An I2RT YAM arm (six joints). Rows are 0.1 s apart.
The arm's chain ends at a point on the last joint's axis. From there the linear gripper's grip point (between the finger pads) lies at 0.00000 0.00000 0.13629 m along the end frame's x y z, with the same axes.
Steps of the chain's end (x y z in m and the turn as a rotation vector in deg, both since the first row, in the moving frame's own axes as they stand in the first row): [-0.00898, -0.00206, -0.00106, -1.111, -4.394, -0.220]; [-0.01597, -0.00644, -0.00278, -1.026, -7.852, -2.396]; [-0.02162, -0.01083, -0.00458, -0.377, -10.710, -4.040]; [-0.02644, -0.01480, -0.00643, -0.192, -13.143, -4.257]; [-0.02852, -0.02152, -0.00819, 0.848, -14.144, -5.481]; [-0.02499, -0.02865, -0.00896, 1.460, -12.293, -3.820]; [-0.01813, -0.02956, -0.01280, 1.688, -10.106, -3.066]
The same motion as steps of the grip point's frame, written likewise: [-0.01942, 0.00060, -0.00149, -1.111, -4.394, -0.220]; [-0.03453, -0.00362, -0.00408, -1.026, -7.852, -2.396]; [-0.04690, -0.00904, -0.00696, -0.377, -10.710, -4.040]; [-0.05738, -0.01319, -0.01000, -0.192, -13.143, -4.257]; [-0.06187, -0.02191, -0.01233, 0.848, -14.144, -5.481]; [-0.05410, -0.03112, -0.01213, 1.460, -12.293, -3.820]; [-0.04214, -0.03291, -0.01497, 1.688, -10.106, -3.066]
